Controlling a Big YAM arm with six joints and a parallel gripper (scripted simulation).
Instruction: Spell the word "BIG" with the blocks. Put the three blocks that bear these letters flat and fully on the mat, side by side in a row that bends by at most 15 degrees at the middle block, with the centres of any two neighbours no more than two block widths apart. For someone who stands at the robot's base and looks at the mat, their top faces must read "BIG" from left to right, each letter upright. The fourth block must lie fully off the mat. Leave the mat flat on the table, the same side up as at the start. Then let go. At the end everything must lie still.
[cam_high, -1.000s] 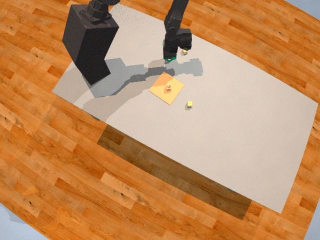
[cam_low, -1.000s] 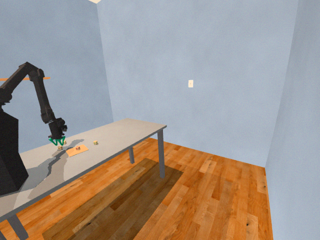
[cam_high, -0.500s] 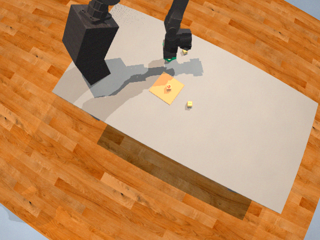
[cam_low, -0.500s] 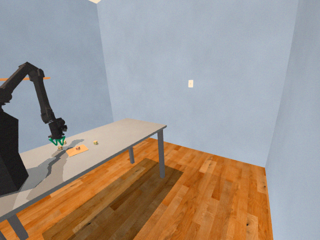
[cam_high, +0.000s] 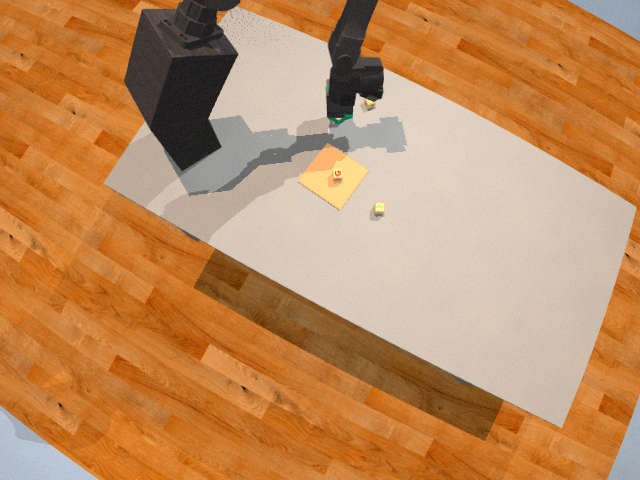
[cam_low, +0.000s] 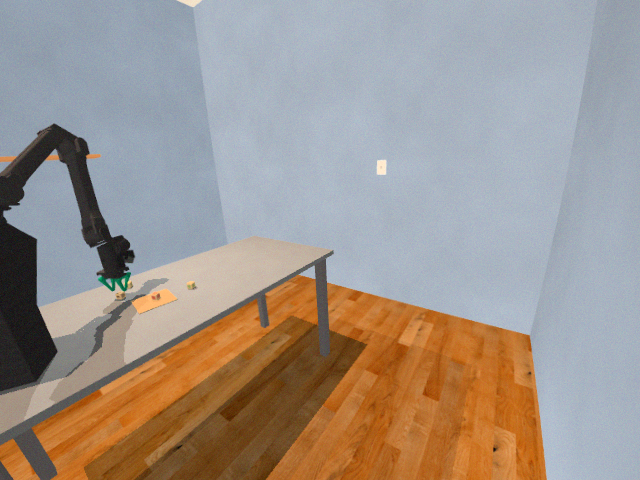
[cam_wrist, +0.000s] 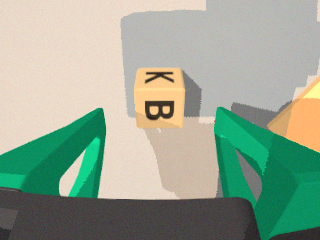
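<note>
My hand is 11 cm short of the mat, 14 cm to the left of it and 4 cm above it. From my hand the other things lie so: block: 3 cm ahead, 10 cm to the left, 3 cm below.
</note>
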